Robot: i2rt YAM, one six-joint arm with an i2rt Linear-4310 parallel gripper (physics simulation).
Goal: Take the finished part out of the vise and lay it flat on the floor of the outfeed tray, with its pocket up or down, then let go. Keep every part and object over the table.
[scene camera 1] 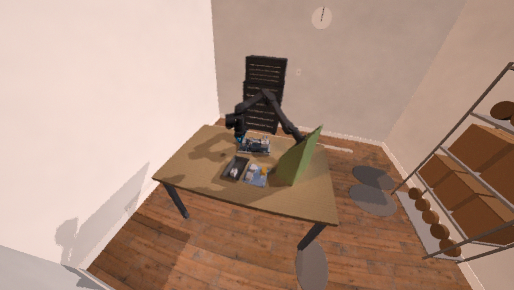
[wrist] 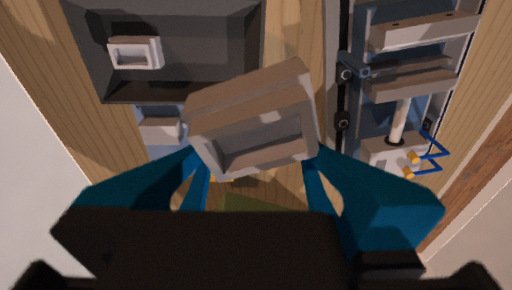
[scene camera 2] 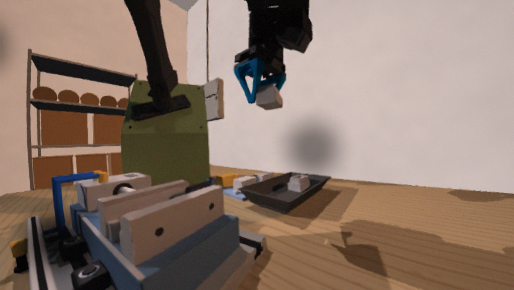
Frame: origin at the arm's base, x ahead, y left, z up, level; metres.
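Where they show: gripper, between the fingertips: (scene camera 1: 241, 140) (wrist: 256, 144) (scene camera 2: 260, 106); arm's base, origin of its link: (scene camera 1: 301, 140) (scene camera 2: 163, 107).
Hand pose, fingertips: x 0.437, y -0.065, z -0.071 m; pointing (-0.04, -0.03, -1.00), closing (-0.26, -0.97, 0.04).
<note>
Things, the pixels of their top centre, and the offset from my fingertips.
- finished part, centre of its top: (wrist: 256, 147) (scene camera 2: 269, 88) 0.023 m ahead, 0.005 m right, 0.032 m up
- small pocketed part, centre of its top: (wrist: 130, 57) (scene camera 2: 298, 176) (scene camera 1: 233, 170) 0.049 m ahead, 0.149 m left, 0.180 m down
- vise, centre of its top: (wrist: 415, 114) (scene camera 2: 134, 183) (scene camera 1: 254, 139) 0.106 m back, 0.194 m right, 0.128 m down
- blue plate, centre of its top: (wrist: 194, 143) (scene camera 2: 246, 184) (scene camera 1: 256, 175) 0.127 m back, 0.149 m left, 0.219 m down
- yellow block, centre of its top: (scene camera 2: 226, 174) (scene camera 1: 264, 169) 0.186 m back, 0.120 m left, 0.183 m down
The finished part (scene camera 2: 269, 97) (wrist: 252, 122) is a light grey block with a rectangular pocket. My gripper (scene camera 2: 267, 90) (wrist: 256, 144) is shut on it, with a blue finger at each end, and holds it high above the table. In the wrist view the pocket faces the camera and the part is turned a little. The outfeed tray (scene camera 1: 228, 176) (scene camera 2: 272, 202) (wrist: 175, 95) is dark with sloping walls, and another small pocketed part (scene camera 1: 234, 172) (scene camera 2: 299, 183) (wrist: 135, 53) lies in it. The vise (scene camera 1: 256, 146) (scene camera 2: 175, 220) (wrist: 410, 90) has a gap between its jaws.
A blue plate (scene camera 1: 256, 181) (wrist: 152, 145) with light blocks and a yellow block (scene camera 1: 264, 171) (scene camera 2: 226, 180) is beside the tray. A green panel (scene camera 1: 300, 160) (scene camera 2: 165, 155) stands near the arm's base. Blue bent tubes (scene camera 2: 57, 200) (wrist: 440, 150) rise at the vise's end.
</note>
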